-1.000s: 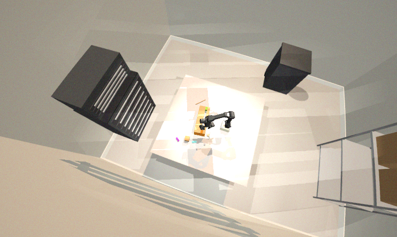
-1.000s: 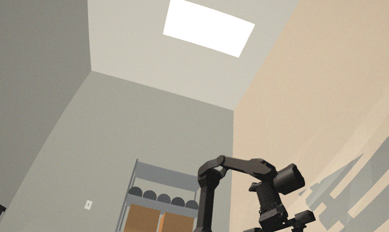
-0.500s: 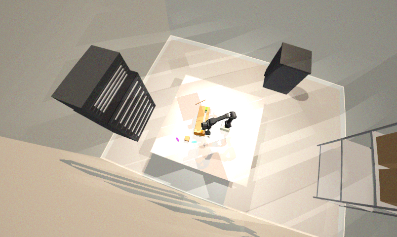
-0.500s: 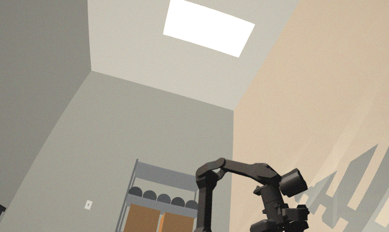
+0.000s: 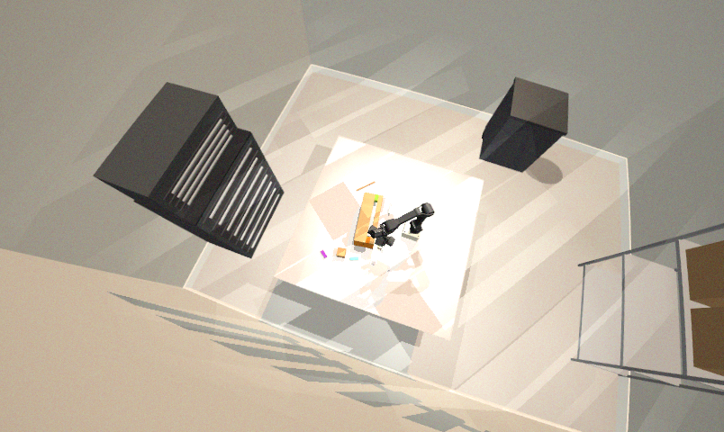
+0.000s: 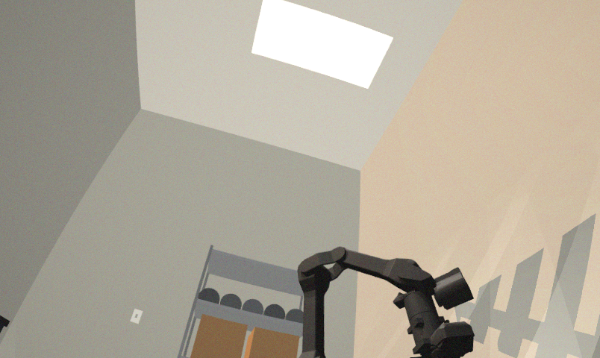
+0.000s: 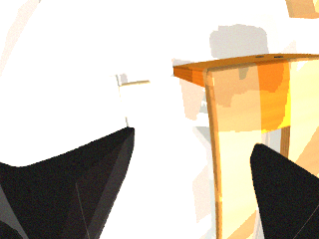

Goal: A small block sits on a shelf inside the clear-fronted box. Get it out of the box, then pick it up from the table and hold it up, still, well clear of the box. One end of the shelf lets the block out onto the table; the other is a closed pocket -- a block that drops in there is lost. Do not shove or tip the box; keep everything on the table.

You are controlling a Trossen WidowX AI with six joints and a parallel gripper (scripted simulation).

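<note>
Now: gripper tip 3 cm past the tan block, 1 cm to the right of it and 14 cm above it. Round my gripper tip: thin orange stick 16 cm ahead, 47 cm to the right, 15 cm below; box 5 cm ahead, 16 cm to the right, 9 cm below.
</note>
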